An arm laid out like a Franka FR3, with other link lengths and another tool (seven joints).
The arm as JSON. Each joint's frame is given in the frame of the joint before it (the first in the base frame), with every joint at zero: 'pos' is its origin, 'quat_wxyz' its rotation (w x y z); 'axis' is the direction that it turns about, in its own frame. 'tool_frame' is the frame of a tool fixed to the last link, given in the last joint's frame.
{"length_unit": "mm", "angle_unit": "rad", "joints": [
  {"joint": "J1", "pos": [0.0, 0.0, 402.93], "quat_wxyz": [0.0, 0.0, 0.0, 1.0], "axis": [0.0, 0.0, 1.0]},
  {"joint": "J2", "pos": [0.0, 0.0, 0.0], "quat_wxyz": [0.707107, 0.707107, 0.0, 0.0], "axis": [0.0, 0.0, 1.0]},
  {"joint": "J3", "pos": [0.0, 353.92, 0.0], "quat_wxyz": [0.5, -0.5, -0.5, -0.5], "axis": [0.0, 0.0, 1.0]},
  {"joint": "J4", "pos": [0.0, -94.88, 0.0], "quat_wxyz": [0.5, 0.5, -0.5, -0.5], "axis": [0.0, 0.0, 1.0]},
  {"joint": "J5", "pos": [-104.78, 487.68, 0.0], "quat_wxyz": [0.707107, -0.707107, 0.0, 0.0], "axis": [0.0, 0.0, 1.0]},
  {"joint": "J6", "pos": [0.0, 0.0, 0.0], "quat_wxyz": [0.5, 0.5, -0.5, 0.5], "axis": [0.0, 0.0, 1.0]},
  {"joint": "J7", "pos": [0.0, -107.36, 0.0], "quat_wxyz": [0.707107, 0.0, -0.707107, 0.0], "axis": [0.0, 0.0, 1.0]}
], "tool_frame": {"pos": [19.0, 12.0, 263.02], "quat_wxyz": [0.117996, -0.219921, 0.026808, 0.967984]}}
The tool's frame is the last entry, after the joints.
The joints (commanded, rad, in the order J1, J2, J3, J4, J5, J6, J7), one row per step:
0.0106, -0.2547, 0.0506, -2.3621, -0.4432, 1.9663, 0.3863
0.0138, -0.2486, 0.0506, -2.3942, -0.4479, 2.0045, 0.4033
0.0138, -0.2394, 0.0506, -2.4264, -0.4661, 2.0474, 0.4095
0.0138, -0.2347, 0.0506, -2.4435, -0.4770, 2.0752, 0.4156
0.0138, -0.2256, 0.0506, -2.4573, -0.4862, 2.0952, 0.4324
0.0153, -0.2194, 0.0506, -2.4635, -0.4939, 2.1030, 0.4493
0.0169, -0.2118, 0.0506, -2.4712, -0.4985, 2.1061, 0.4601
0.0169, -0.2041, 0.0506, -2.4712, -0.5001, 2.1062, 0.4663
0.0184, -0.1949, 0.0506, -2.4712, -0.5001, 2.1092, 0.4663
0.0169, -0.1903, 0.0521, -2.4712, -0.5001, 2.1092, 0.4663
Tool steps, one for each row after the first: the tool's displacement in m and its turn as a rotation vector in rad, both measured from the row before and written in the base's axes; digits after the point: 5 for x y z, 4 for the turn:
-0.00368, 0.00381, -0.01880, 0.0036, -0.0028, 0.0042
-0.00267, 0.00036, -0.01903, -0.0046, 0.0004, 0.0203
-0.00045, 0.00076, -0.00971, -0.0013, -0.0054, 0.0112
-0.00187, 0.00054, -0.01076, -0.0024, -0.0018, -0.0023
-0.00127, 0.00052, -0.00576, -0.0046, -0.0017, -0.0062
-0.00349, 0.00037, -0.00759, -0.0037, 0.0079, -0.0042
-0.00086, -0.00016, -0.00398, -0.0017, 0.0049, -0.0045
-0.00027, 0.00113, -0.00480, 0.0009, 0.0066, 0.0026
-0.00057, -0.00006, -0.00241, -0.0004, 0.0046, 0.0000

